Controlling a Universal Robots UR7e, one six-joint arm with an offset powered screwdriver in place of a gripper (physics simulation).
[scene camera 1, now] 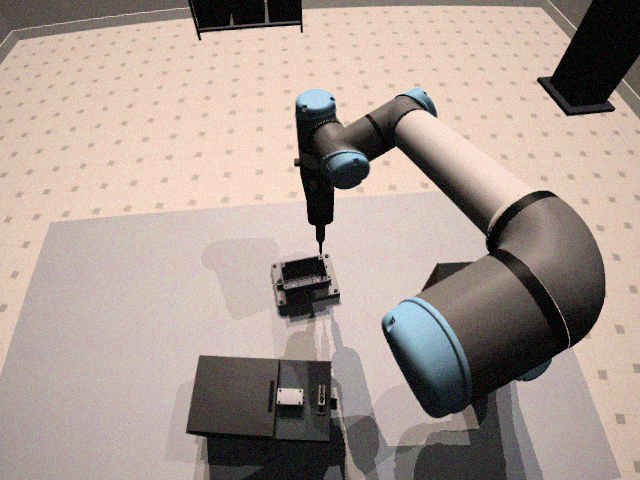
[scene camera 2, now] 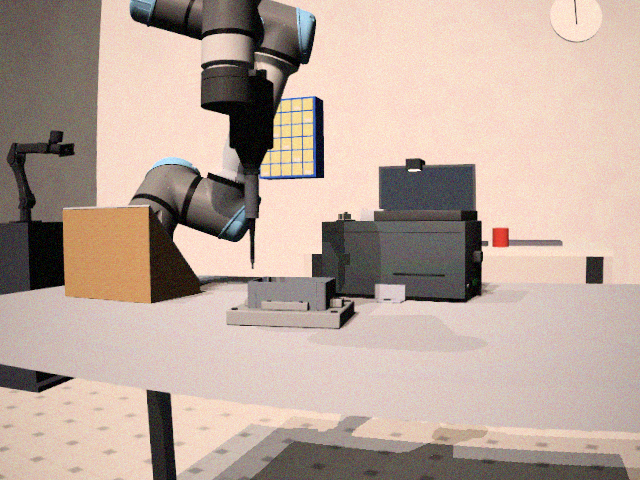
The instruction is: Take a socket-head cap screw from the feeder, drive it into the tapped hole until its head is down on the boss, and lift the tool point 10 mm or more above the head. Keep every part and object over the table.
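The screwdriver [scene camera 1: 320, 252] [scene camera 2: 252, 267] hangs upright, its thin bit pointing down. Its tip is a little above the open grey housing [scene camera 1: 308, 282] [scene camera 2: 289, 291], near the back right corner in scene camera 1 and above the left part in scene camera 2. A gap shows under the tip in scene camera 2. The tip is too small to tell whether a screw is on it. The housing sits on a light base plate [scene camera 1: 333, 291] [scene camera 2: 284, 318] with corner holes. The tapped hole cannot be made out. The dark screw feeder [scene camera 1: 232, 395] [scene camera 2: 403, 258] stands apart, with a small pickup fitting [scene camera 1: 321, 397] [scene camera 2: 344, 216] on top.
A wedge-shaped block [scene camera 1: 448, 272] [scene camera 2: 105, 253] with an orange face stands on the table [scene camera 1: 129, 310] [scene camera 2: 465, 377] near the arm. A small white card-like piece [scene camera 2: 390, 292] stands before the feeder. A white block [scene camera 1: 290, 396] sits on the feeder's top.
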